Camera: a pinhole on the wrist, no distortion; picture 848 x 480 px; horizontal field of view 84.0 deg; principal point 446.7 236.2 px. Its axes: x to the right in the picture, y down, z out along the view. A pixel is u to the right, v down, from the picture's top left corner.
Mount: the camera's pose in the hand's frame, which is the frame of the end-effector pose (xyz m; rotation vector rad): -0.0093 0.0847 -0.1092 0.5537 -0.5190 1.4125
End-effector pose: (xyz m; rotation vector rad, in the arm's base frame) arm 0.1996 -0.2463 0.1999 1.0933 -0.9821 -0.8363
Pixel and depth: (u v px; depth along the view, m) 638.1 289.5 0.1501
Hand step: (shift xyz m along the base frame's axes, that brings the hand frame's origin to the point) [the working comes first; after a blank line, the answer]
In the camera's frame: 0.0610 0.0170 0.1501

-0.0481 0.0149 0.0376
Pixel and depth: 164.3 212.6 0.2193
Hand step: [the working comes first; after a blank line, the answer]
In the camera's frame: -0.1315 -0.0110 0.2193

0.0081 -0.0213 -0.1578
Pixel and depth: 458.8 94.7 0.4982
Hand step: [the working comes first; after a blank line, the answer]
In the camera's frame: 0.0128 -0.1497 0.4982

-0.2256 -0.2728 -0.1548
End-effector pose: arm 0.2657 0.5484 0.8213 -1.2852 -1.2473 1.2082
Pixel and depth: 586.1 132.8 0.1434
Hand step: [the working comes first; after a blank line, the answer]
In the camera's frame: 0.0425 -0.0315 0.1434

-0.0250 0.0235 -0.0258
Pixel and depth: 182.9 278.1 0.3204
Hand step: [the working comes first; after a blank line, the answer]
In the camera's frame: -0.1795 0.0285 0.3204

-0.0415 -0.0475 0.2551
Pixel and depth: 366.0 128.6 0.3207
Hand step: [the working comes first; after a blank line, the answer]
In the camera's frame: -0.0550 -0.0733 0.3207

-0.1103 0.0611 0.1585
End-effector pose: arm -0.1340 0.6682 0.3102 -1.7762 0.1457 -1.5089
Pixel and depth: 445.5 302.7 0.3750
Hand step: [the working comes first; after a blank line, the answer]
In the camera's frame: -0.0010 0.0530 0.3750

0.0813 0.2271 0.0447
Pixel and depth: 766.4 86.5 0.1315
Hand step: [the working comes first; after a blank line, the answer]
In the camera's frame: 0.0893 -0.0418 0.1315

0.0776 -0.0440 -0.0091
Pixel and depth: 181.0 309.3 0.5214
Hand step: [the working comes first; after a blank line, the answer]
In the camera's frame: -0.2942 0.0809 0.5214

-0.1207 0.4390 0.1948
